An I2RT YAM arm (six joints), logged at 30 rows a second.
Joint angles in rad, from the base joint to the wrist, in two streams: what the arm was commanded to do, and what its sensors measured. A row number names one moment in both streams.
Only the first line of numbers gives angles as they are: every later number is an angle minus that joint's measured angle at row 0.
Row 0, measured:
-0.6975, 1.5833, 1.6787, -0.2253, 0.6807, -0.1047
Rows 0 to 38, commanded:
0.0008, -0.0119, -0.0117, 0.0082, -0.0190, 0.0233
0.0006, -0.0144, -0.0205, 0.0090, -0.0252, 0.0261
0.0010, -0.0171, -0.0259, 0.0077, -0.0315, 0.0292
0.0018, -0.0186, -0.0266, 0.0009, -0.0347, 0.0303
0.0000, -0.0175, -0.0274, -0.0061, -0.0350, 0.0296
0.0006, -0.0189, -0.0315, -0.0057, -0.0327, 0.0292
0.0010, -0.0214, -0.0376, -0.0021, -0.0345, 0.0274
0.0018, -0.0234, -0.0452, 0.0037, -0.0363, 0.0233
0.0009, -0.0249, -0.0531, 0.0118, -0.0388, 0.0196
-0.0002, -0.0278, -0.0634, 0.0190, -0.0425, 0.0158
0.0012, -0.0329, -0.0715, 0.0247, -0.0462, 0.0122
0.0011, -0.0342, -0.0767, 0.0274, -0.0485, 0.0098
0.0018, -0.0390, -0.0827, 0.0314, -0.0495, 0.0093
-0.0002, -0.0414, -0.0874, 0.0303, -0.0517, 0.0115
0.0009, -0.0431, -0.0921, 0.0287, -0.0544, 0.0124
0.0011, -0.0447, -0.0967, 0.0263, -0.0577, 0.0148
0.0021, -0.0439, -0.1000, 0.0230, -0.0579, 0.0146
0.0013, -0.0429, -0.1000, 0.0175, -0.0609, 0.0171
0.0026, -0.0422, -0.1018, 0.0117, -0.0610, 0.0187
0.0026, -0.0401, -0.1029, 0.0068, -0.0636, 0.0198
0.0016, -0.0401, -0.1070, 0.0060, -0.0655, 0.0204
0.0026, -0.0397, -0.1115, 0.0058, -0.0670, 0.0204
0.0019, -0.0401, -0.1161, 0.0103, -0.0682, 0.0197
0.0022, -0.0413, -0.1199, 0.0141, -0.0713, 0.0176
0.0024, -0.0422, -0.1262, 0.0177, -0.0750, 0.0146
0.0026, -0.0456, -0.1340, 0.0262, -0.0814, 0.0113
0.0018, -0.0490, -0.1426, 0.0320, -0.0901, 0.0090
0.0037, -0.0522, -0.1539, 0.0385, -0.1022, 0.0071
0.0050, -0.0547, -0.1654, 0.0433, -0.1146, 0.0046
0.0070, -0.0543, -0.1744, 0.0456, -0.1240, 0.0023
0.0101, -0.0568, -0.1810, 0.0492, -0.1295, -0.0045
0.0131, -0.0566, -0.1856, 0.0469, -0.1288, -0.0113
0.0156, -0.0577, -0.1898, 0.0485, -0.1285, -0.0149
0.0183, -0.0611, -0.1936, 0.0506, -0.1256, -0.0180
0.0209, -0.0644, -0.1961, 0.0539, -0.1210, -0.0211
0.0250, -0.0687, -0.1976, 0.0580, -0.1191, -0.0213
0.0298, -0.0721, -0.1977, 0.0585, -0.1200, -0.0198
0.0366, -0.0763, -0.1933, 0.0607, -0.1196, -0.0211
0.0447, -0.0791, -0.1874, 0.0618, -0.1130, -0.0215
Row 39, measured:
0.0320, -0.0645, -0.1953, -0.0045, -0.1117, -0.0092
